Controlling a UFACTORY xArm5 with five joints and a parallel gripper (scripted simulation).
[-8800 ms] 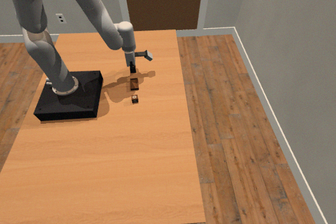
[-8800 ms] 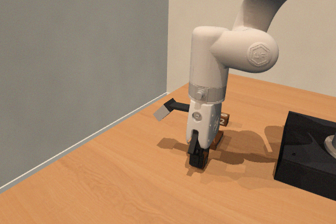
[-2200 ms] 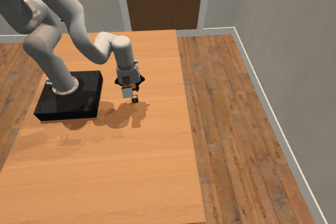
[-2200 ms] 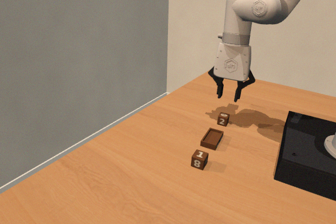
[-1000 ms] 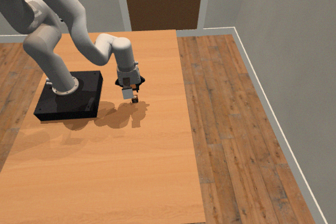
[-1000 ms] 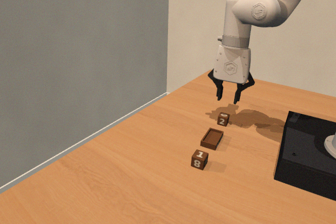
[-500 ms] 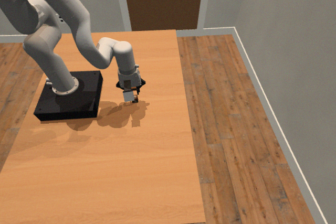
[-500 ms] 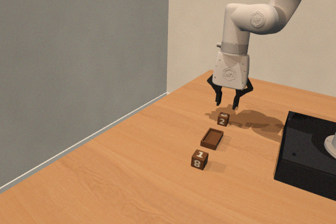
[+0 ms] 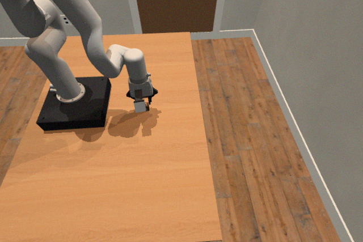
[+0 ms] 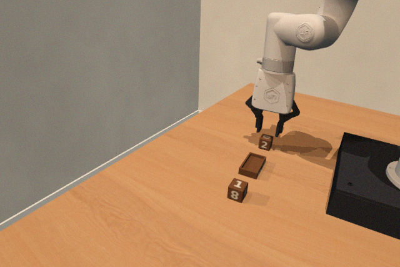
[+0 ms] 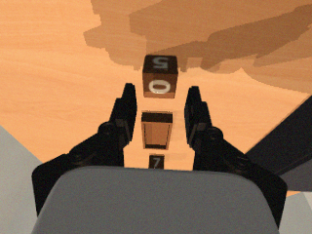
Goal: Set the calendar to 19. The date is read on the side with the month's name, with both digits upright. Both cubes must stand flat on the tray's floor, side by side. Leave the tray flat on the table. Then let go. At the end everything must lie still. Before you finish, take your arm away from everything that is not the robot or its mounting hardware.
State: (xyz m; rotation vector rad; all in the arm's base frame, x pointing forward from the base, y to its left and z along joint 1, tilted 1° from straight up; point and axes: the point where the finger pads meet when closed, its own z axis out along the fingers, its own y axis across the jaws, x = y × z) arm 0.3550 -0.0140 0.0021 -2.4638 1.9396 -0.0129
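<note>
Now: hand 50 mm above the brown date cube. Round my hand: tray 110 mm to the left, 60 mm below, 20 mm behind.
</note>
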